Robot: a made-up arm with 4 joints.
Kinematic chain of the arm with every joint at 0, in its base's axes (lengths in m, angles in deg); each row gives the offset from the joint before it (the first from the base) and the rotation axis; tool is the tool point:
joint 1: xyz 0 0 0.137 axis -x
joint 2: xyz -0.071 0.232 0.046 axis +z
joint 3: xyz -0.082 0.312 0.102 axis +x
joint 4: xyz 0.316 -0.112 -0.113 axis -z
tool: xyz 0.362 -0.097 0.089
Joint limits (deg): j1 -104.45..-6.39 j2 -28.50..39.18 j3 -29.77..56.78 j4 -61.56..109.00
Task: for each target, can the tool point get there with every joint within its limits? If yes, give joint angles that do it. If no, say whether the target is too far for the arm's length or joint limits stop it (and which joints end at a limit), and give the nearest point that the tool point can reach.
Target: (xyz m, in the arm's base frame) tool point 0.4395 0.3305 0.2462
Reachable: yes | joints -41.79 0.19 47.93 27.40
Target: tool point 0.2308 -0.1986 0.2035
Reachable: yes | joints -87.45 -1.72 -9.24 63.78
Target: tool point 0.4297 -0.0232 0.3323
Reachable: yes | joints -15.85 -20.28 -12.22 20.44
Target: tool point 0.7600 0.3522 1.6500
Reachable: no: too far | nearest point 0.2992 0.1869 0.9397 | short by 0.863 m
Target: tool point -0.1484 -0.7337 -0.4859
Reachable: no: joint limits stop it (at a limit: joint 1, joint 2, joint 3) | nearest point 0.0791 -0.3600 0.0558 | short by 0.696 m
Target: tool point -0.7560 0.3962 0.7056
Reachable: no: joint limits stop it (at a limit: joint 2, joint 3, joint 4) | nearest point -0.1156 0.2241 0.4587 | short by 0.708 m
